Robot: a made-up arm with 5 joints.
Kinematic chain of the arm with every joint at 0, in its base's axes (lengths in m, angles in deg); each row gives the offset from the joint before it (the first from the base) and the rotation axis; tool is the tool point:
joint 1: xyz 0 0 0.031 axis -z
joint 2: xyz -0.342 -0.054 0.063 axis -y
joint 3: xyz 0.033 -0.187 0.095 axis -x
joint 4: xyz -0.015 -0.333 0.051 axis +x
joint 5: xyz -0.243 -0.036 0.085 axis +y
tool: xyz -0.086 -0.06 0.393
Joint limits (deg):
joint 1: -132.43..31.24
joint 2: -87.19..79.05
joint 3: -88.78..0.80
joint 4: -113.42..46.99
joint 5: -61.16..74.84
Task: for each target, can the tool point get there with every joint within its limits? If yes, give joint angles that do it. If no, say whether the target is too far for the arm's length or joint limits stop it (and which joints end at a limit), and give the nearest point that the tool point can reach.
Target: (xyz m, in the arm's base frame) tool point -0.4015 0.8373 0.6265
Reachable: no: joint limits stop it (at a limit: joint 1, joint 3) | nearest point -0.5857 0.2275 0.4324 | short by 0.666 m
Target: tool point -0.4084 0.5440 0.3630
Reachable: no: joint limits stop it (at a limit: joint 1, joint 3) | nearest point -0.5484 0.2365 0.3261 | short by 0.340 m
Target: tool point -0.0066 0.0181 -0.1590
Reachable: no: joint limits stop it (at a limit: joint 1, joint 2, joint 3) | nearest point 0.2000 0.0965 0.0479 | short by 0.303 m
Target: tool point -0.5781 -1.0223 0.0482
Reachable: yes | joints -14.18 -34.64 -73.36 16.49 -7.22
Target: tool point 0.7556 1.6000 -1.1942
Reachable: no: too far | nearest point 0.5848 0.5369 -0.4108 | short by 1.332 m
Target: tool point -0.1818 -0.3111 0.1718
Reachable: yes | joints 0.27 -41.92 -66.97 -98.44 59.16
